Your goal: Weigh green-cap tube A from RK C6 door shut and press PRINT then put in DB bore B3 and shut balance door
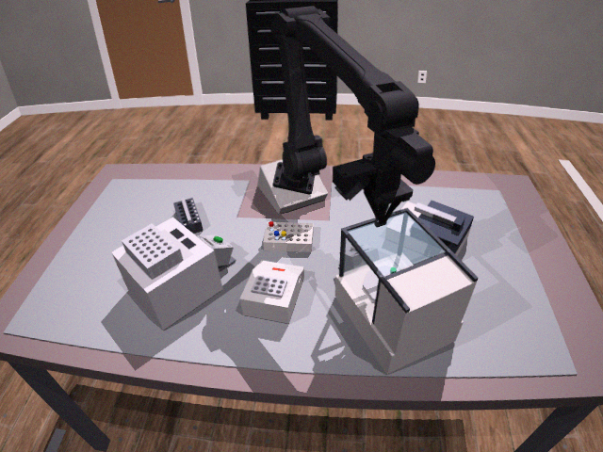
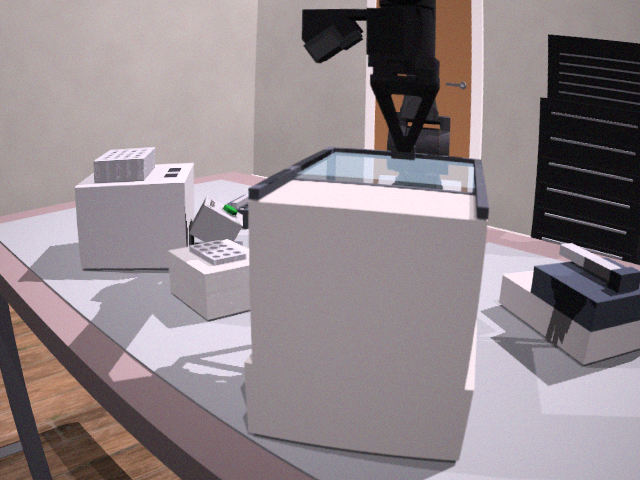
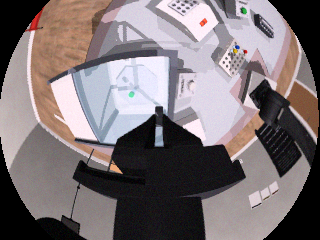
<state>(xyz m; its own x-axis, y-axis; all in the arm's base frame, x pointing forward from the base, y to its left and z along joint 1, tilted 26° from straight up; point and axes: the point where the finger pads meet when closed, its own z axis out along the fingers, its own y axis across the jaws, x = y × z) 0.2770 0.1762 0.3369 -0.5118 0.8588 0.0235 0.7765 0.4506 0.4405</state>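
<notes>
Now: hand 2 cm short of the glass door pane, 1 cm to the right of it and 1 cm above it. From my hand the other things lie so: dry block (23 cm to the right, 19 cm below, 5 cm ahead); spectrophotometer (21 cm behind, 16 cm below, 15 cm to the left); tube rack RK (23 cm to the right, 21 cm below, 15 cm behind).
</notes>
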